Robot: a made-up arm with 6 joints. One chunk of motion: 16 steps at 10 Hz.
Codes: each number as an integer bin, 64 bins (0 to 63) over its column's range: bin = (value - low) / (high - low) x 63, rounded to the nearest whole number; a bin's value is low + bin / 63 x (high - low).
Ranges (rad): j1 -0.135..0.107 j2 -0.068..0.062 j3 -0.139..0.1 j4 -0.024..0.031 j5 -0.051..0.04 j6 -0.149..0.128
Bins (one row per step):
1: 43 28 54 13 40 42
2: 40 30 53 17 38 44
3: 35 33 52 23 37 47
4: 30 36 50 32 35 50
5: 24 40 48 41 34 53
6: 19 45 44 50 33 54
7: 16 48 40 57 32 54
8: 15 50 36 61 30 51
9: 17 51 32 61 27 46
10: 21 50 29 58 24 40
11: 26 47 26 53 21 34
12: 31 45 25 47 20 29
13: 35 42 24 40 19 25
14: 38 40 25 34 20 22
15: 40 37 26 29 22 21
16: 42 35 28 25 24 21
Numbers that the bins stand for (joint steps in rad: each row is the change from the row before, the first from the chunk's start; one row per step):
1: 0.03017 -0.01022 0.06586 -0.01265 0.00678 0.03567
2: 0.01865 -0.00610 0.06206 -0.00916 0.00389 0.04446
3: -0.00056 0.00010 0.05827 -0.00392 0.00244 0.05765
4: -0.01976 0.00629 0.05068 0.00394 -0.00044 0.07084
5: -0.04281 0.01454 0.04310 0.01179 -0.00189 0.08403
6: -0.06202 0.02486 0.02792 0.01965 -0.00333 0.08843
7: -0.07354 0.03105 0.01275 0.02576 -0.00478 0.08843
8: -0.07738 0.03517 -0.00243 0.02925 -0.00767 0.07524
9: -0.06970 0.03724 -0.01760 0.02925 -0.01200 0.05325
10: -0.05433 0.03517 -0.02898 0.02663 -0.01633 0.02687
11: -0.03513 0.02898 -0.04037 0.02227 -0.02067 0.00049
12: -0.01592 0.02486 -0.04416 0.01703 -0.02211 -0.02149
13: -0.00056 0.01867 -0.04795 0.01092 -0.02356 -0.03908
14: 0.01097 0.01454 -0.04416 0.00568 -0.02211 -0.05227
15: 0.01865 0.00835 -0.04037 0.00132 -0.01922 -0.05667
16: 0.02633 0.00422 -0.03278 -0.00217 -0.01633 -0.05667

